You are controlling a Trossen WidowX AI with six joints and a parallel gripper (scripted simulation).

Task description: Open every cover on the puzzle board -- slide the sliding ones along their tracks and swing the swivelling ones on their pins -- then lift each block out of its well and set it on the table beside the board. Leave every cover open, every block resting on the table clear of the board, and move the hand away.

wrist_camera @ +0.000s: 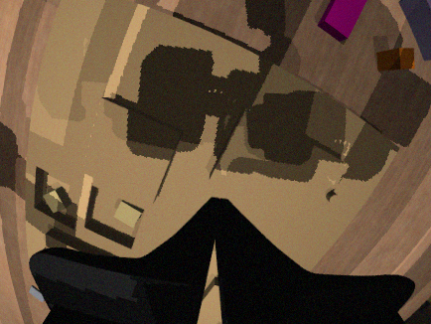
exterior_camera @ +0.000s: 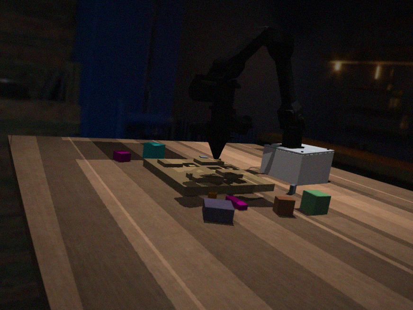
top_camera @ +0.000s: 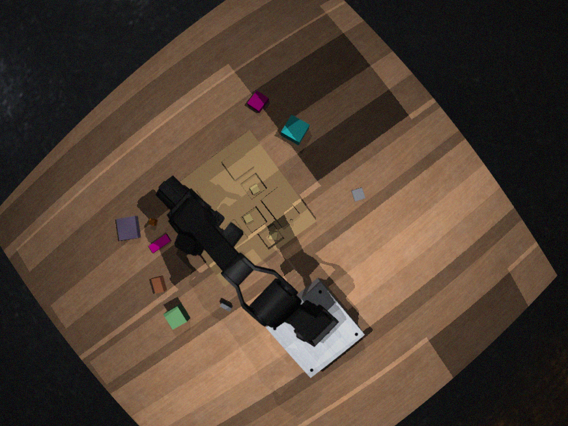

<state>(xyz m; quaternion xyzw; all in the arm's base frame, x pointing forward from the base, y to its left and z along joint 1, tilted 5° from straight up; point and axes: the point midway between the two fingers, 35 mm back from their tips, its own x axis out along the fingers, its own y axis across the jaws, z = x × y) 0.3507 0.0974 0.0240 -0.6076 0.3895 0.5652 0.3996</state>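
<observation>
Now: gripper tip 1 cm past the tan puzzle board, 7 cm to the left of it and 5 cm above it. Round my gripper tip: brown block (8 cm behind, 23 cm to the left, 6 cm below); then orange block (8 cm ahead, 15 cm to the left, 6 cm below); then magenta bar (2 cm ahead, 17 cm to the left, 7 cm below).
</observation>
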